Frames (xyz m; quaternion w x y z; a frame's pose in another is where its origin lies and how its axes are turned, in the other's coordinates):
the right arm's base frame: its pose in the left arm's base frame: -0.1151 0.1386 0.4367 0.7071 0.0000 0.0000 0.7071
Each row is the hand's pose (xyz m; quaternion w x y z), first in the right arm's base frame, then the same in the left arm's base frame.
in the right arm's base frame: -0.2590 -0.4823 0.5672 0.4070 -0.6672 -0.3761 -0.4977
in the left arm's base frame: 0.3672 -0.1204 1.0039 0.6397 -0.2058 -0.7377 -0.0641
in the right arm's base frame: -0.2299 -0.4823 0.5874 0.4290 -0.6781 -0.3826 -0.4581
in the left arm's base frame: 0.3672 -0.0913 1.0241 0.6272 -0.2089 -0.7500 -0.0206
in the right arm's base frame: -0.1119 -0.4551 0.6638 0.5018 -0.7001 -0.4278 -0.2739
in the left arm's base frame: 0.3400 0.0267 1.1005 0.5485 -0.1925 -0.7976 0.1612
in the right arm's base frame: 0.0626 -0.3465 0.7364 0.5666 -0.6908 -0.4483 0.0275
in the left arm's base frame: 0.2314 0.2012 1.1731 0.3812 -0.1715 -0.8055 0.4201
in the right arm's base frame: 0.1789 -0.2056 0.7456 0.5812 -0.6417 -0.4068 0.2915
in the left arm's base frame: 0.0905 0.3175 1.1823 0.2048 -0.1661 -0.7414 0.6171
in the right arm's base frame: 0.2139 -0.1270 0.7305 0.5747 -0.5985 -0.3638 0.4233
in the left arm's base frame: 0.0119 0.3525 1.1672 0.1071 -0.1660 -0.6804 0.7057
